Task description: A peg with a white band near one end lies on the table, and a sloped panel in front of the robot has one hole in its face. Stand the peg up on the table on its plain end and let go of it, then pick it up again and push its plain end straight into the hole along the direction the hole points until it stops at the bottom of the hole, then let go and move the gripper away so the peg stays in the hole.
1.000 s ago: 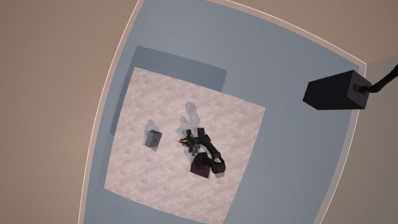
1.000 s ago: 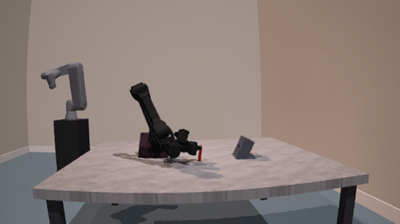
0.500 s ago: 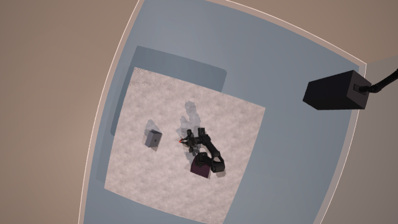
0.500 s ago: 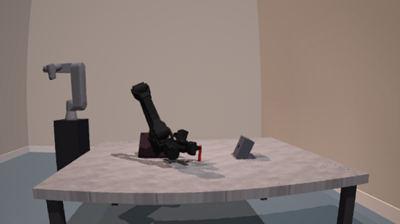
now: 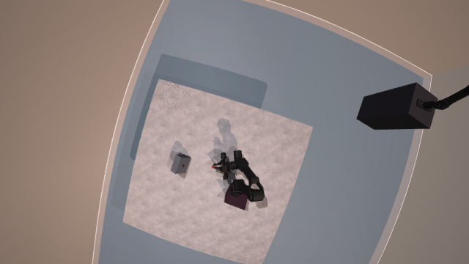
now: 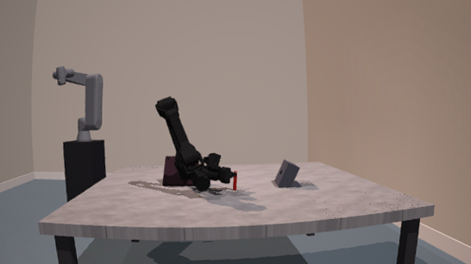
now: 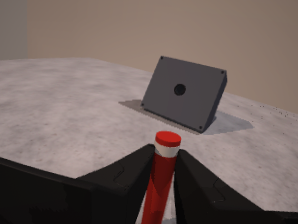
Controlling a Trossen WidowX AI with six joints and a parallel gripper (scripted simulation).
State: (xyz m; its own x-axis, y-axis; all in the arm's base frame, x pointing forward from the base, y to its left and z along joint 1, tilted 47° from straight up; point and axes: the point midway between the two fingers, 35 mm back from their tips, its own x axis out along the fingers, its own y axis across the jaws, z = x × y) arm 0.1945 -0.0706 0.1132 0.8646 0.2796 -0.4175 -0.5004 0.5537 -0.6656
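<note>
My gripper tip is 10 mm above the red peg. From my gripper tip the other things lie so: sloped panel (220 mm ahead, 90 mm to the left, 20 mm below).
</note>
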